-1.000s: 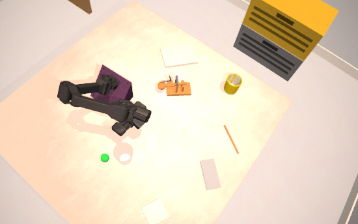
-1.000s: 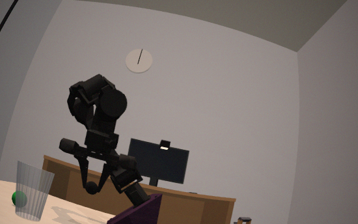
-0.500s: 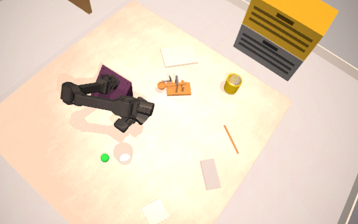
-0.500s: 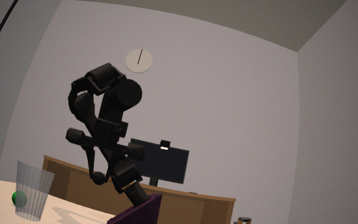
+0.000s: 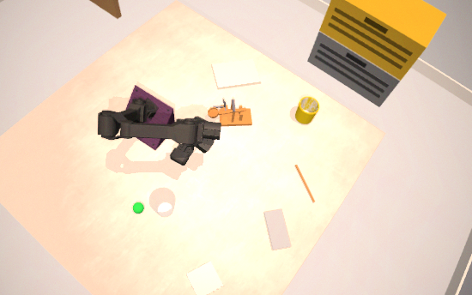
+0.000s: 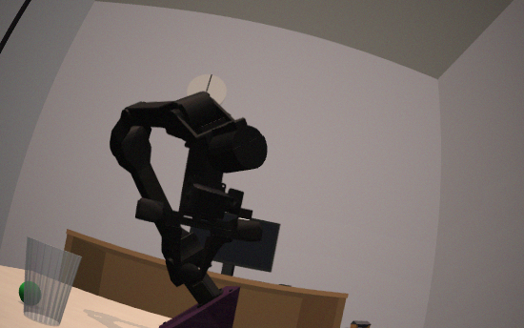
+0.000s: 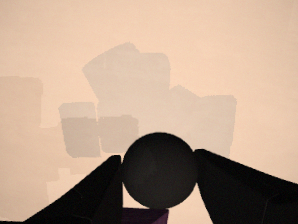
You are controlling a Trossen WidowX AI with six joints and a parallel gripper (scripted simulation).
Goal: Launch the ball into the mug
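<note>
Right now my gripper tip is 50 mm past the orange catapult, 270 mm to the right of it and 90 mm above it. From my gripper tip the other things lie so: green ball 10 mm behind, 280 mm to the right, 120 mm below; then black ball 10 mm above; then clear glass 60 mm ahead, 210 mm to the right, 110 mm below.
</note>
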